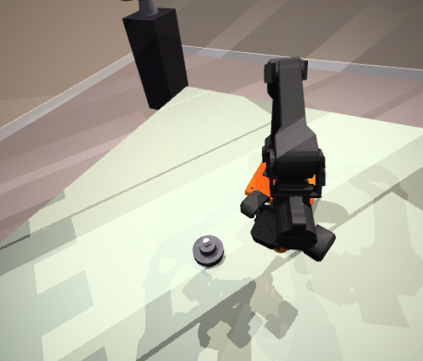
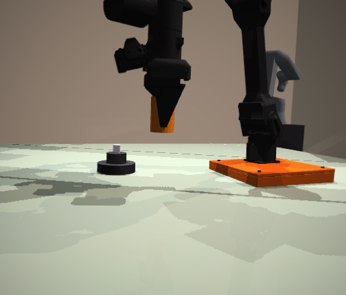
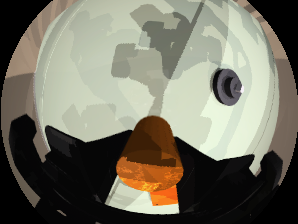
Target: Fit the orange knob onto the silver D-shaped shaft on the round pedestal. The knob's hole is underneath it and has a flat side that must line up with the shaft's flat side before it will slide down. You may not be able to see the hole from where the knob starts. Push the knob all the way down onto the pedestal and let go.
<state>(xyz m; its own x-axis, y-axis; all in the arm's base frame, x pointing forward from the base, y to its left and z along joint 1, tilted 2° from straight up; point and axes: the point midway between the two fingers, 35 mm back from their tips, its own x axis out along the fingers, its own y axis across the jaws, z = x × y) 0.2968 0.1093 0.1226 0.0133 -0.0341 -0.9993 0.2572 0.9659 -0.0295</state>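
Right now my gripper tip is 18 cm to the left of the round pedestal, 8 cm above it and 4 cm short of it. Round my gripper tip: orange knob (3 cm above).
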